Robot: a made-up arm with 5 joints.
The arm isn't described. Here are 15 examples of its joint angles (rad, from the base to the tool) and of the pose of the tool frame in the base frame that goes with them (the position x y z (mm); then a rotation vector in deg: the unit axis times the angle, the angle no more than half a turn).
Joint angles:
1: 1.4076 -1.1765 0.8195 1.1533 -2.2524
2: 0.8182 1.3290 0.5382 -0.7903 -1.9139
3: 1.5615 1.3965 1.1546 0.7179 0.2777
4: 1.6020 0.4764 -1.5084 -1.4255 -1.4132
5: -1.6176 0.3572 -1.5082 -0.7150 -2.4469
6: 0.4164 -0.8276 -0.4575 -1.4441 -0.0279
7: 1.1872 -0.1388 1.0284 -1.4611 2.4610
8: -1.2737 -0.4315 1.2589 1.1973 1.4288
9: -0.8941 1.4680 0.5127 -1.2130 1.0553
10: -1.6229 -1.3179 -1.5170 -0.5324 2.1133
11: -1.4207 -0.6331 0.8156 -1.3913 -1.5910
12: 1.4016 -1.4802 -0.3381 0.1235 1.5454
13: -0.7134 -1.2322 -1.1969 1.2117 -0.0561
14: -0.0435 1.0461 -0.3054 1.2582 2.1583
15: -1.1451 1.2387 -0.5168 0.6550 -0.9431
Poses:
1: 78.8 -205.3 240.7 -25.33 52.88 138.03
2: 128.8 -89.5 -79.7 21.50 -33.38 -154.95
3: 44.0 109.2 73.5 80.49 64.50 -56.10
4: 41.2 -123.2 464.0 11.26 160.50 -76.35
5: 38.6 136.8 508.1 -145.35 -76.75 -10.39
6: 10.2 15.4 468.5 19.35 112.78 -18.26
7: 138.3 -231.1 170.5 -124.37 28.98 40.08
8: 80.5 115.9 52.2 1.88 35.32 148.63
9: 121.9 95.7 -68.9 -3.00 -53.26 102.21
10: 60.6 -298.8 251.0 -21.73 -96.79 -119.95
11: 79.0 224.6 313.3 159.22 -6.47 -3.19
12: 27.8 100.9 474.4 171.62 20.98 0.51
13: -65.4 -95.5 425.9 63.83 -147.22 8.59
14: 278.3 10.2 2.1 25.69 15.32 121.13
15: 165.5 265.7 -17.8 9.75 -5.35 8.76
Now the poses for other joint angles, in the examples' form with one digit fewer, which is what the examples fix.
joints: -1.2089 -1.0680 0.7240 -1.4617 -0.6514
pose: 92 125 392 -136.2 96.5 5.0
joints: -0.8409 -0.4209 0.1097 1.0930 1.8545
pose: 223 199 267 -28.2 -53.8 141.4
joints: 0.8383 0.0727 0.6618 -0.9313 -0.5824
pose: 245 -223 157 -11.2 -107.9 -59.7
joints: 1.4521 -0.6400 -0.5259 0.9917 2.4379
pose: 64 -162 450 -96.6 35.3 39.0
